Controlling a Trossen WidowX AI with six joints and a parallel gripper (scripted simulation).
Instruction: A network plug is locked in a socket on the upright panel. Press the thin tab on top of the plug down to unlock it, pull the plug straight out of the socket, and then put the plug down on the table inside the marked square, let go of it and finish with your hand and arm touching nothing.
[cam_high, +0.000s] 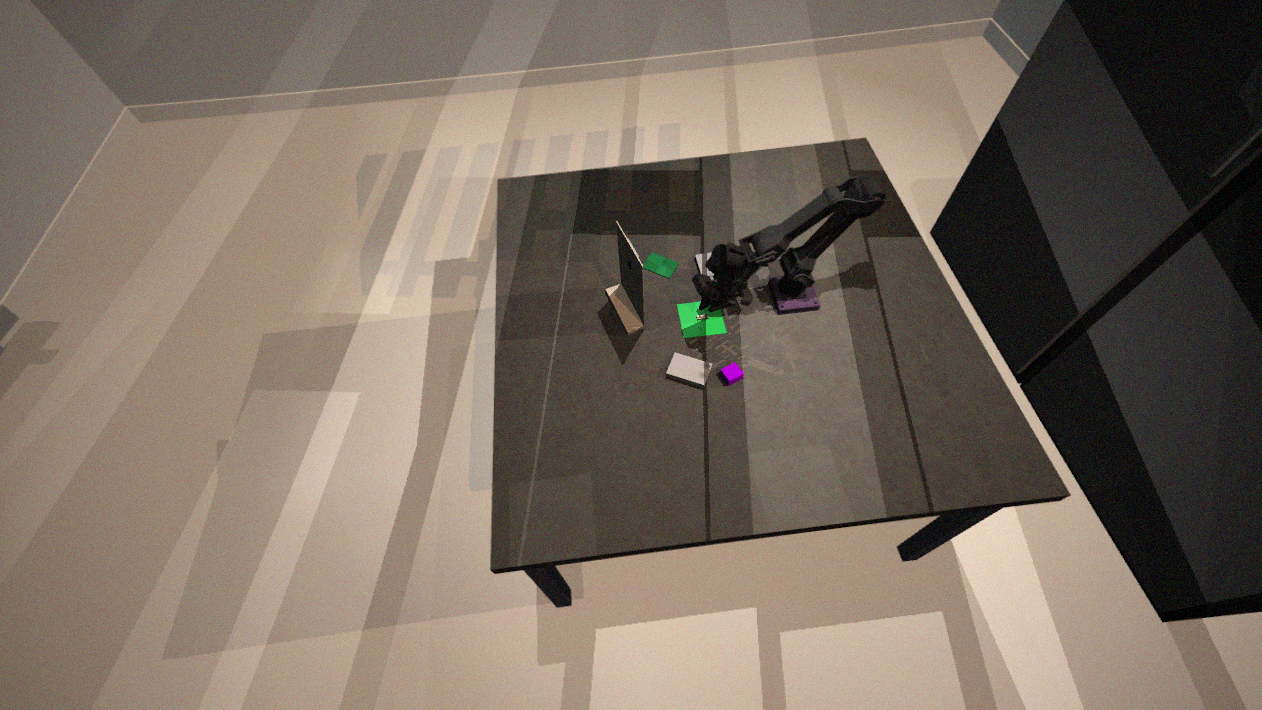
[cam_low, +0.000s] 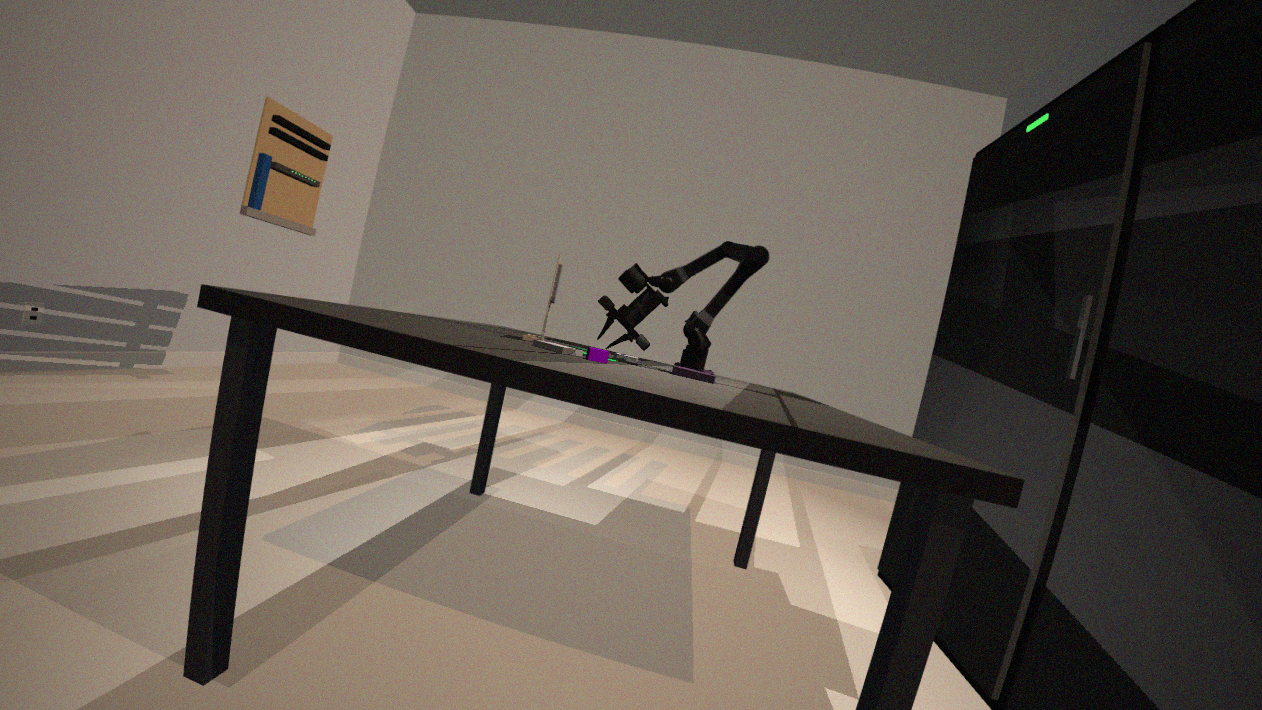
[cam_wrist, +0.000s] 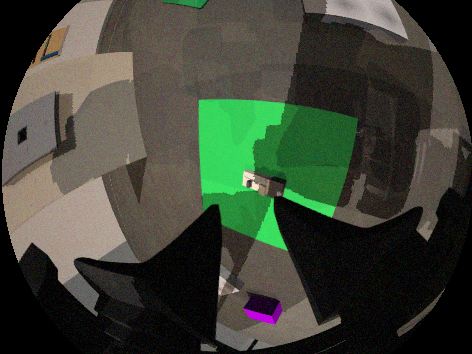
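My gripper tip is 3 cm above the network plug. Also, from my gripper tip: green marked square: 4 cm below, 1 cm ahead; purple cube: 20 cm to the left, 4 cm behind, 2 cm below; upright panel: 20 cm ahead, 8 cm above, 6 cm to the right.
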